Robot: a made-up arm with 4 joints.
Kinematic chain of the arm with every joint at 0, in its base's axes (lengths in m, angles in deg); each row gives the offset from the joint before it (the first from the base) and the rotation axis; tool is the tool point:
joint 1: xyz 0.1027 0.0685 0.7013 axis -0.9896 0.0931 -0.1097
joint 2: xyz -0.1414 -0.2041 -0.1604 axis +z
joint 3: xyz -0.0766 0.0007 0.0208 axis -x
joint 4: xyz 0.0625 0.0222 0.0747 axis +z
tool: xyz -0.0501 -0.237 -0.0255
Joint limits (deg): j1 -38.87..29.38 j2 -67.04..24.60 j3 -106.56..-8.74 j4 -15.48..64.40
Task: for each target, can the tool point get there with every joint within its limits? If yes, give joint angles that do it. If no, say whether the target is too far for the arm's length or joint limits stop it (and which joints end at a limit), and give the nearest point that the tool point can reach.
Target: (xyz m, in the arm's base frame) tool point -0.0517 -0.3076 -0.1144
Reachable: no: too far | nearest point -0.0417 -0.1300 0.2518 | short by 0.407 m
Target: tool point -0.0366 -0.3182 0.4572
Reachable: yes | joints 13.76 17.15 -71.01 11.15
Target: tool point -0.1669 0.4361 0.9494
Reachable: no: joint limits stop it (at a limit: joint 1, joint 2, joint 3, joint 4) | nearest point -0.2826 -0.1096 0.6886 | short by 0.616 m
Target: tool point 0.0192 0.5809 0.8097
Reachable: no: joint limits stop it (at a limit: joint 1, joint 2, joint 3, joint 4) | nearest point -0.0598 0.2042 0.3692 | short by 0.585 m
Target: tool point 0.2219 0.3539 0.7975
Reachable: no: joint limits stop it (at a limit: joint 1, joint 2, joint 3, joint 4) | nearest point 0.1494 0.1313 0.4030 | short by 0.459 m
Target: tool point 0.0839 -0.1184 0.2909
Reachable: yes | joints -28.84 -21.49 -66.40 51.77
